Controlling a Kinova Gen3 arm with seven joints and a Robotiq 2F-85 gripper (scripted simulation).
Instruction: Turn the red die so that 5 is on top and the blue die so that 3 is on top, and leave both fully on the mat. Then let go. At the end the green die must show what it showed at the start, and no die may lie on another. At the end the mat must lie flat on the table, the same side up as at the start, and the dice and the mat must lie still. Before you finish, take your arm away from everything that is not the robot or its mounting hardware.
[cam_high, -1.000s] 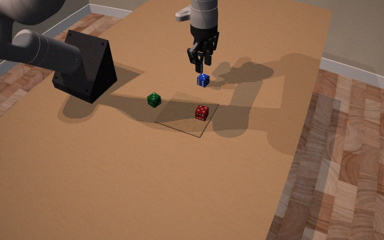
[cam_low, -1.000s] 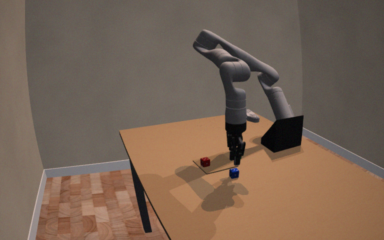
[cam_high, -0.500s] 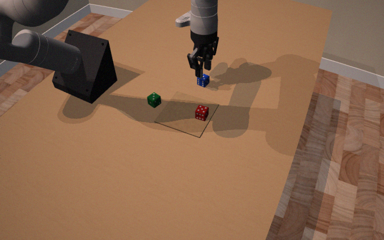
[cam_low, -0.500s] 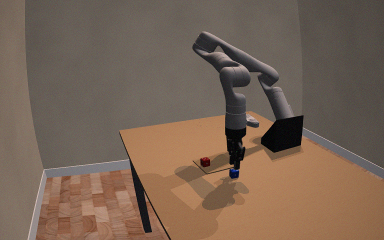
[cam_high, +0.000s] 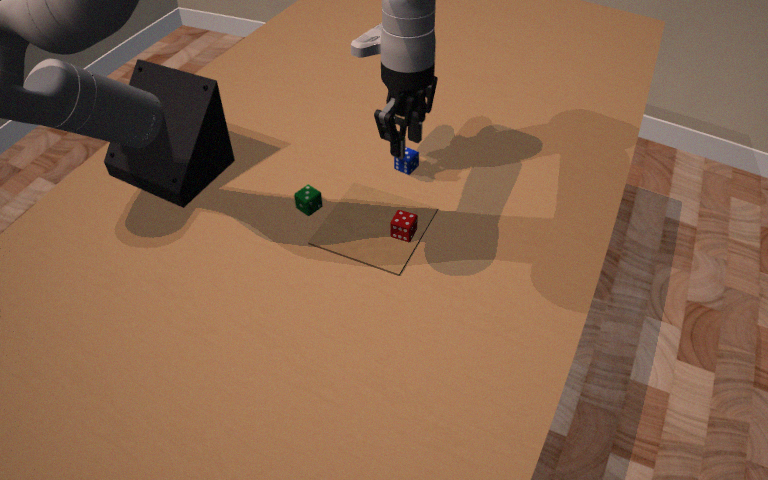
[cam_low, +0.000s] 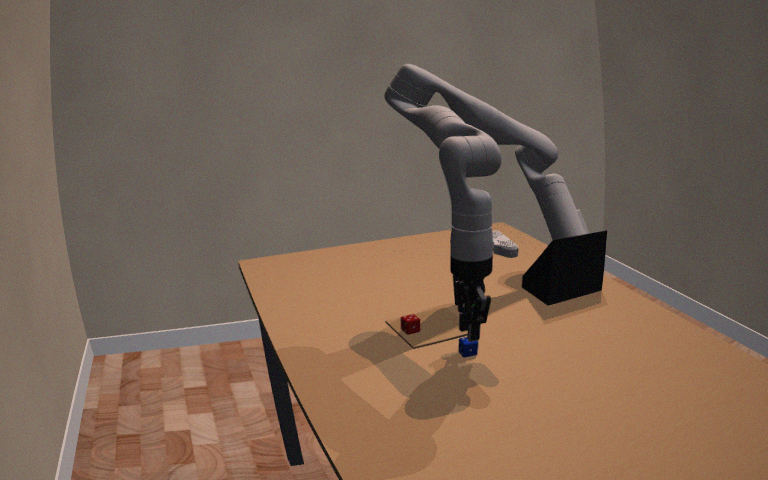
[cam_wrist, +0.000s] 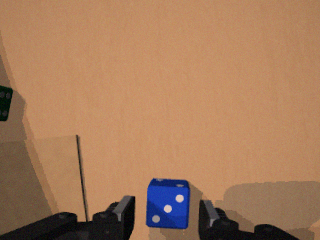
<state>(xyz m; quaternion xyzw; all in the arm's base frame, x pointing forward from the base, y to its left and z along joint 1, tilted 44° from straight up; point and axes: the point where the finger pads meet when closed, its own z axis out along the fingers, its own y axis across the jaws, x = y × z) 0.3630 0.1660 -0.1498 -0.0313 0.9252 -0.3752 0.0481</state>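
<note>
The blue die lies 40 mm below my hand. The rest, counted from my hand: thin tan mat (140 mm to the right, 50 mm below, 40 mm ahead); then red die (130 mm to the right, 80 mm ahead, 40 mm below); then green die (160 mm to the right, 70 mm behind, 40 mm below).
</note>
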